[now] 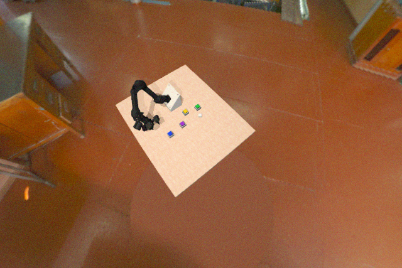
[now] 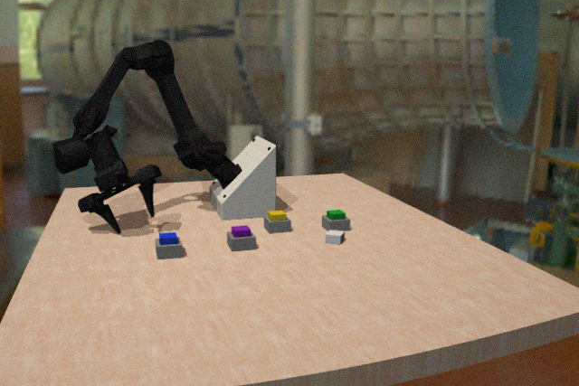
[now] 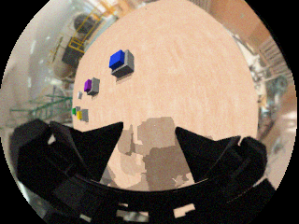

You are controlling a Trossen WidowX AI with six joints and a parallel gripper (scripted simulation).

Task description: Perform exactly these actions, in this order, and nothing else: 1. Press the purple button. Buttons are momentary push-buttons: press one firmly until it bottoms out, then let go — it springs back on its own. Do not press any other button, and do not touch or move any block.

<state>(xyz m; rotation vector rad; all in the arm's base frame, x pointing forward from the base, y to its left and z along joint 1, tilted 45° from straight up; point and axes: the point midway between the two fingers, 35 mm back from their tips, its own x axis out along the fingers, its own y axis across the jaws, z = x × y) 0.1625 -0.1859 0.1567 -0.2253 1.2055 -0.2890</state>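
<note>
My gripper tip is now 210 mm to the right of the purple button, 110 mm short of it and 10 mm below it. Also, from my gripper tip: blue button (140 mm ahead, 70 mm to the left, 10 mm above); then small grey block (400 mm to the left, 120 mm ahead, 10 mm below); then yellow button (300 mm to the left, 20 mm ahead, 10 mm above).
</note>
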